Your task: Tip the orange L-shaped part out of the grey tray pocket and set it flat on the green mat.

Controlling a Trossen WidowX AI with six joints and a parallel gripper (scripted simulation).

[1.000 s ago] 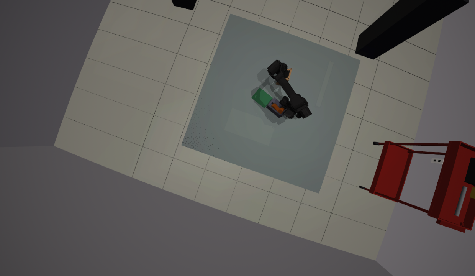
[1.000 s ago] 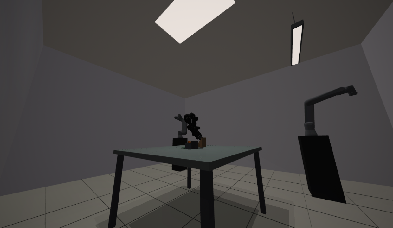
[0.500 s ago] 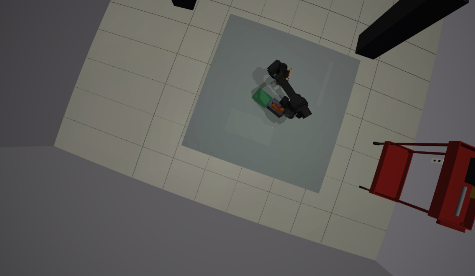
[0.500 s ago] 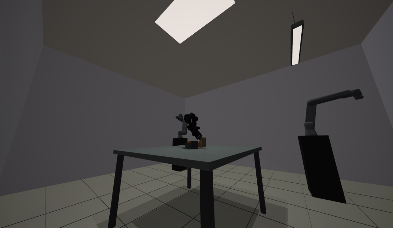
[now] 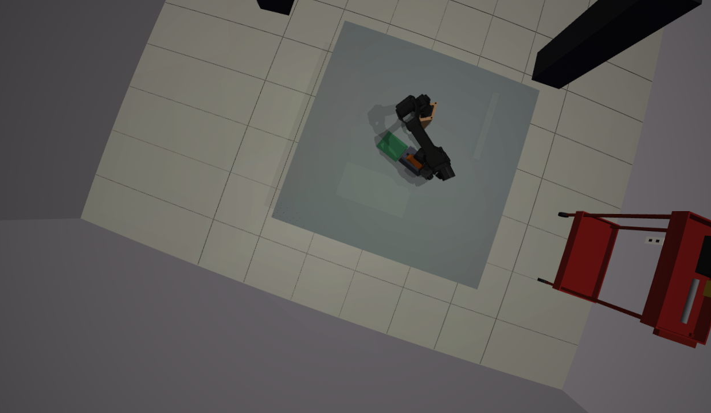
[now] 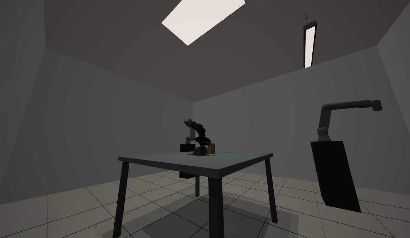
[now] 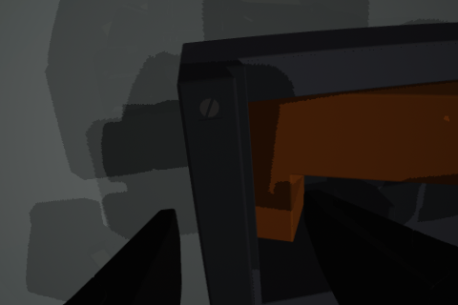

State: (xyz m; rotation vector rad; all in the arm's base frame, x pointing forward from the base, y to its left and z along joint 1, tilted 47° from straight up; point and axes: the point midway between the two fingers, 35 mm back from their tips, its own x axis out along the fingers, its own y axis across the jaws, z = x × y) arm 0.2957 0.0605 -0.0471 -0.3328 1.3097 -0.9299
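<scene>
Now: the orange L-shaped part 2 cm behind my gripper tip, 4 cm to the right of it and 3 cm below it. Round my gripper tip: green mat (9 cm behind, 20 cm to the right, 9 cm below).
</scene>
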